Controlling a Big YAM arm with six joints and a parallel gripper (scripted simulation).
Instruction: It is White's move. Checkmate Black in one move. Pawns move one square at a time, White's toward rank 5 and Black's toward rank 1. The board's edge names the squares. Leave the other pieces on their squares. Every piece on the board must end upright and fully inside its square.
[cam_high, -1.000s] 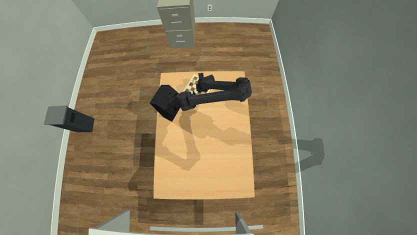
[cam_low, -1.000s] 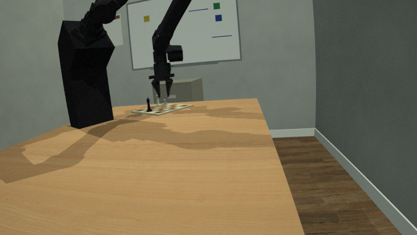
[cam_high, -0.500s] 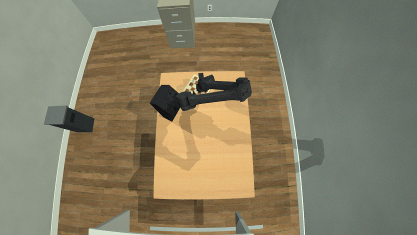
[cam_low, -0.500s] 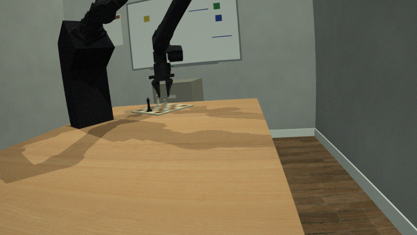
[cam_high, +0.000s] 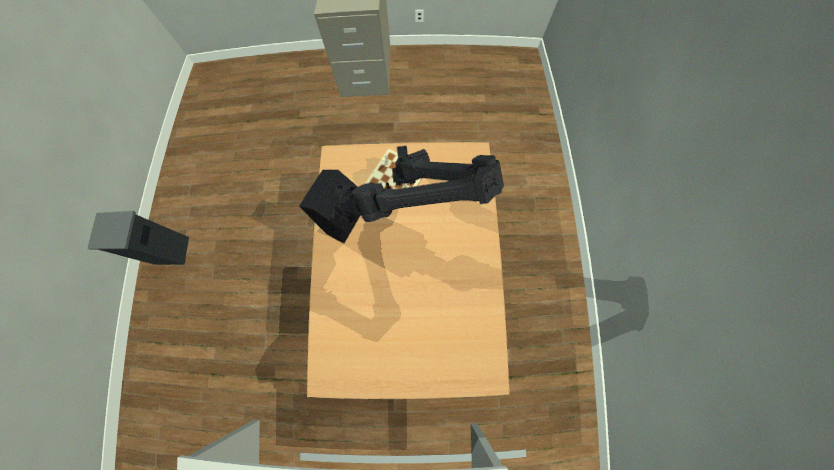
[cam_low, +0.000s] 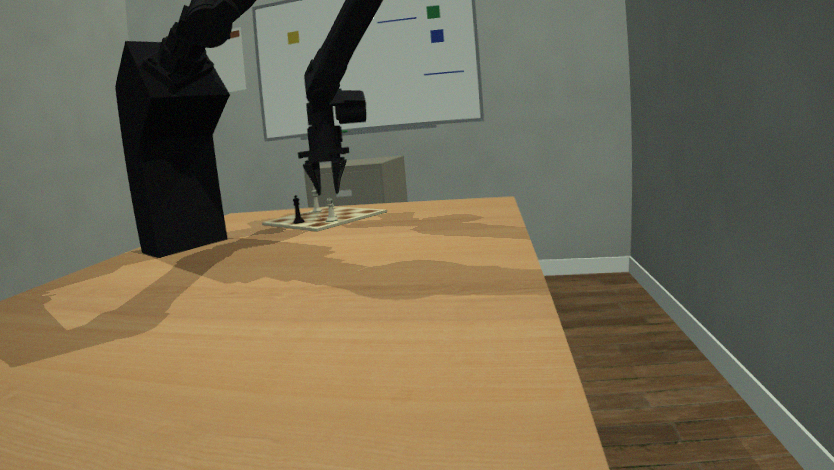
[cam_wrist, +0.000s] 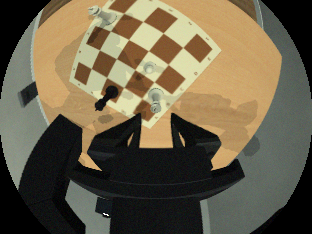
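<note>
Right now the short white piece is 5 cm to the left of my hand and 6 cm below it. Also, from my hand: black king (8 cm behind, 2 cm to the left, 4 cm below); then tall white piece (5 cm behind, 16 cm to the left, 4 cm below); then chessboard (3 cm behind, 8 cm to the left, 7 cm below).
</note>
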